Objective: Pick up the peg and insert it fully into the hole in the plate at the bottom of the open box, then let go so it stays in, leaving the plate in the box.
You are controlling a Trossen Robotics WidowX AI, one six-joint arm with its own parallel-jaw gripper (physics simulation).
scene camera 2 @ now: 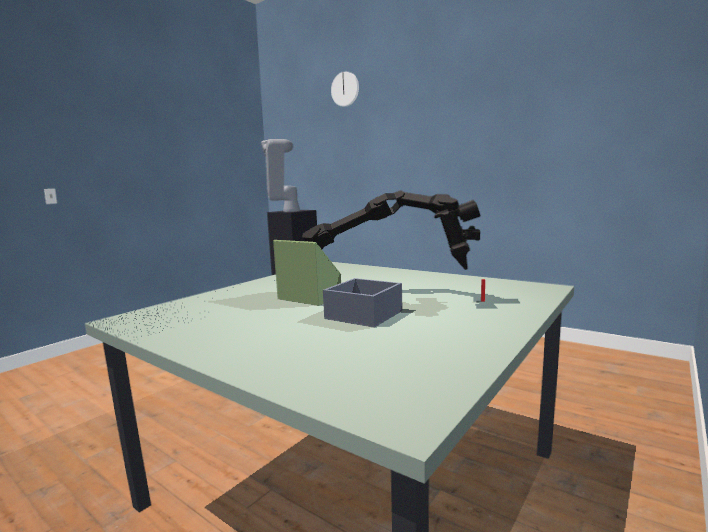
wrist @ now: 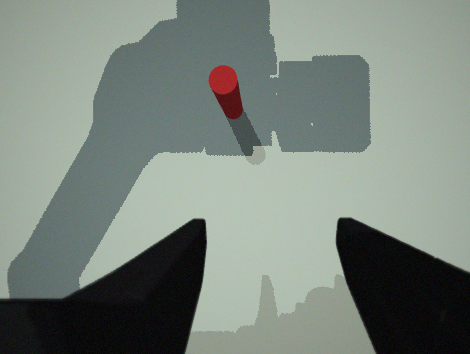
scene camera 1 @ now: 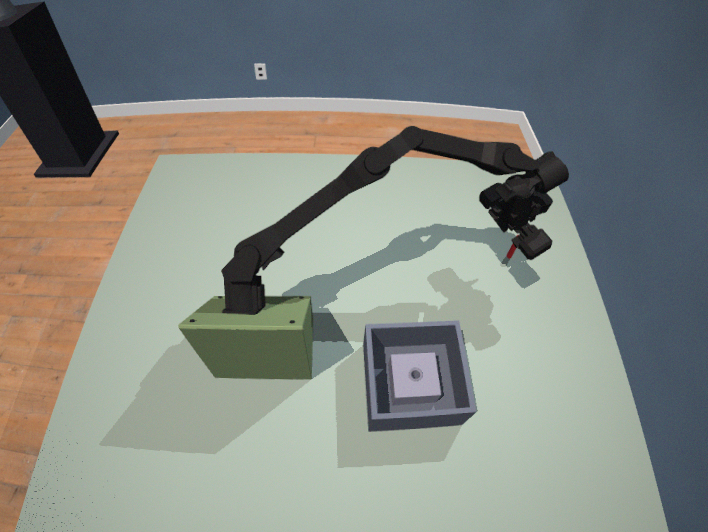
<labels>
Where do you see a grey box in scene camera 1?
At 456, 405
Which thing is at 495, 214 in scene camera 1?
My gripper.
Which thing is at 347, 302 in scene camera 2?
A grey box.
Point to a red peg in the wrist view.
223, 81
</labels>
